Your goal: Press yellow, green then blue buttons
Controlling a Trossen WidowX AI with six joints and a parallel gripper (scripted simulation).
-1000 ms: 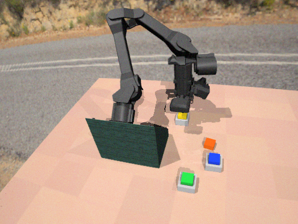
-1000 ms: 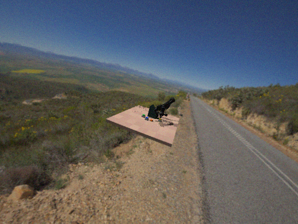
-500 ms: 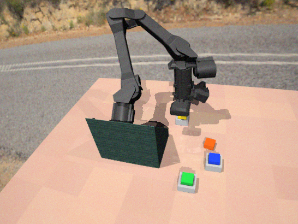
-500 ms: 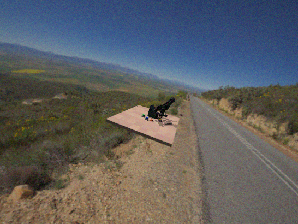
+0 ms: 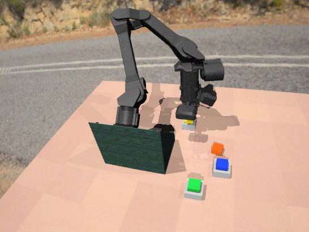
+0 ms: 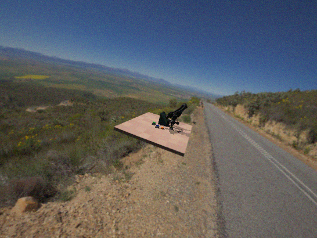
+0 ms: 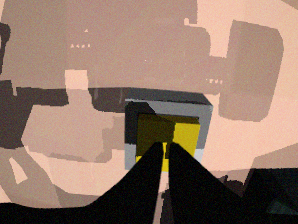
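Now: gripper tip 10 mm above the yellow button. Also, from my gripper tip: blue button 100 mm ahead, 200 mm to the right; then orange block 100 mm ahead, 120 mm to the right, 20 mm below; then green button 30 mm ahead, 270 mm to the right.
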